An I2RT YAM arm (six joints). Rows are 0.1 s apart.
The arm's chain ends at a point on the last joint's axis. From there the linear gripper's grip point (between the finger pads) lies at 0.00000 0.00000 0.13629 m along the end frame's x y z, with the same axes.
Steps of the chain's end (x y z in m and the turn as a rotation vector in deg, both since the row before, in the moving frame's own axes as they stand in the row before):
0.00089 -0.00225 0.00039 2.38 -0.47 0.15
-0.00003 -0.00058 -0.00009 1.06 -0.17 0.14
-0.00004 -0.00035 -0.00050 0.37 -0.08 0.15
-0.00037 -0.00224 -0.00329 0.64 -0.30 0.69
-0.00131 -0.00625 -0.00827 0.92 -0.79 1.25
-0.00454 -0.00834 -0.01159 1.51 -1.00 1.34
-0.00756 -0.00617 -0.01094 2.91 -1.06 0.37
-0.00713 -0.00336 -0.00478 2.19 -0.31 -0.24
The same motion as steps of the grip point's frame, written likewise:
-0.00022 -0.00791 0.00027 2.38 -0.47 0.15
-0.00043 -0.00310 -0.00011 1.06 -0.17 0.14
-0.00023 -0.00123 -0.00050 0.37 -0.08 0.15
-0.00107 -0.00377 -0.00330 0.64 -0.30 0.69
-0.00317 -0.00846 -0.00830 0.92 -0.79 1.25
-0.00688 -0.01196 -0.01166 1.51 -1.00 1.34
-0.01006 -0.01310 -0.01114 2.91 -1.06 0.37
-0.00788 -0.00857 -0.00488 2.19 -0.31 -0.24

